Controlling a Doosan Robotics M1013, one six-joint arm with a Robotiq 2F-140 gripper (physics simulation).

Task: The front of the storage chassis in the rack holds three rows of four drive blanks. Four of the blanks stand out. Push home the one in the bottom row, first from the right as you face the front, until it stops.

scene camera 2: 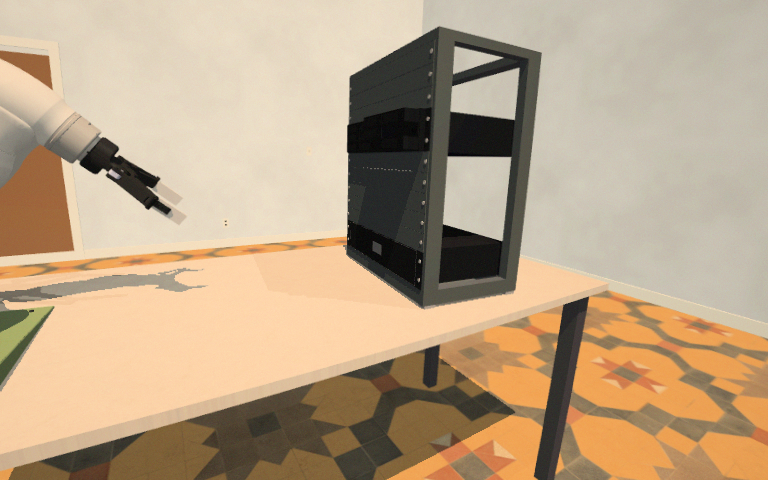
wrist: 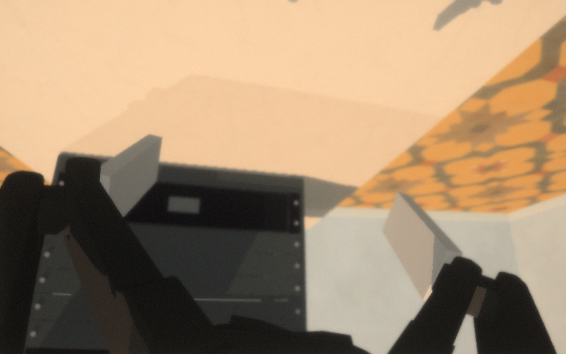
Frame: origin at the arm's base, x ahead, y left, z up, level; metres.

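Seen in the pictures: gripper, fingertip midpoint: (scene camera 2: 181, 210) (wrist: 278, 186).
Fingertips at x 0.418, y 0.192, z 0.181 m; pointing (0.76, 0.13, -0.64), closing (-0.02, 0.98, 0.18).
Note:
A point is followed by its place in that frame.
The rack (scene camera 2: 433, 226) {z 0.172, x 0.898, y -0.161 m} (wrist: 240, 176) {z -0.005, x 0.914, y 0.202 m} stands upright on the table, its front turned toward the arm. The black storage chassis (scene camera 2: 481, 135) {z 0.377, x 1.040, y -0.142 m} sits in its upper half in scene camera 2. Some dark blocks stand out from the chassis front, but single blanks are too dark to tell apart, and the bottom-row blank at the right cannot be made out. In the wrist view the drive blanks do not show. My gripper (scene camera 2: 175, 205) {z 0.181, x 0.418, y 0.192 m} (wrist: 278, 186) {z 0.181, x 0.418, y 0.192 m} is wide open and empty, in the air well in front of the rack and lower than the chassis, fingers slanting down toward the rack.
A black unit (scene camera 2: 399, 259) {z 0.068, x 0.891, y -0.043 m} (wrist: 250, 207) {z 0.061, x 0.914, y 0.225 m} with a grey label fills the rack's bottom. Dark panels (scene camera 2: 379, 198) {z 0.208, x 0.902, y 0.086 m} (wrist: 200, 260) {z 0.173, x 0.906, y 0.131 m} cover the front between it and the chassis. A green object (scene camera 2: 33, 333) {z -0.016, x 0.153, y 0.048 m} lies at the left of the table (scene camera 2: 226, 339) {z -0.023, x 0.470, y -0.110 m} (wrist: 250, 45) {z -0.023, x 0.535, y 0.181 m}.

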